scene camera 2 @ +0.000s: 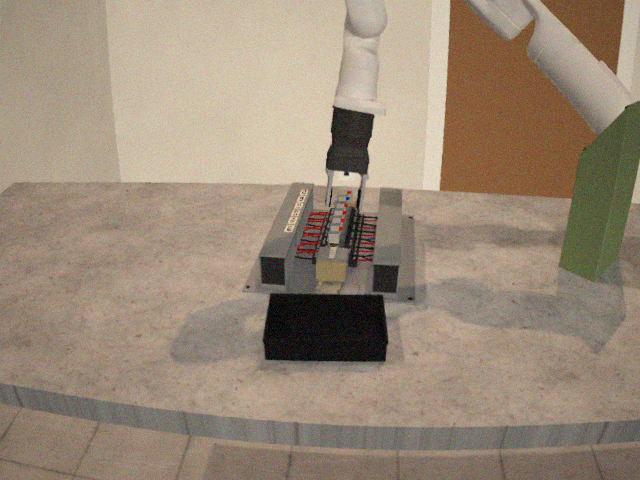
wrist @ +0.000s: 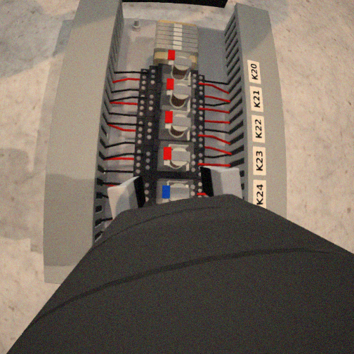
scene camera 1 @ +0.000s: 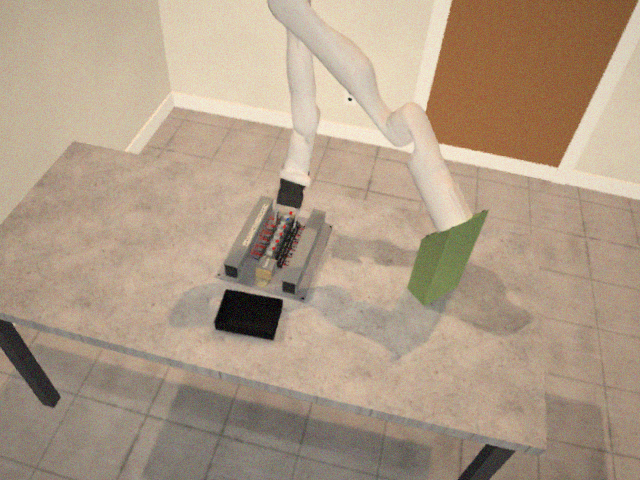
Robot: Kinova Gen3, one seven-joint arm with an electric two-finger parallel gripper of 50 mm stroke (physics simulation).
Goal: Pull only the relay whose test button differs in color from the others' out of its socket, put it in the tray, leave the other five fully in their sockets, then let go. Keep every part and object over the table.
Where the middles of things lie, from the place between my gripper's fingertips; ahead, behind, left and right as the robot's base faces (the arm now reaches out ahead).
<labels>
Right now the base plate [wrist: 136,49] is 60 mm to the left of my hand, 50 mm below it and 10 mm ahead of it.
</labels>
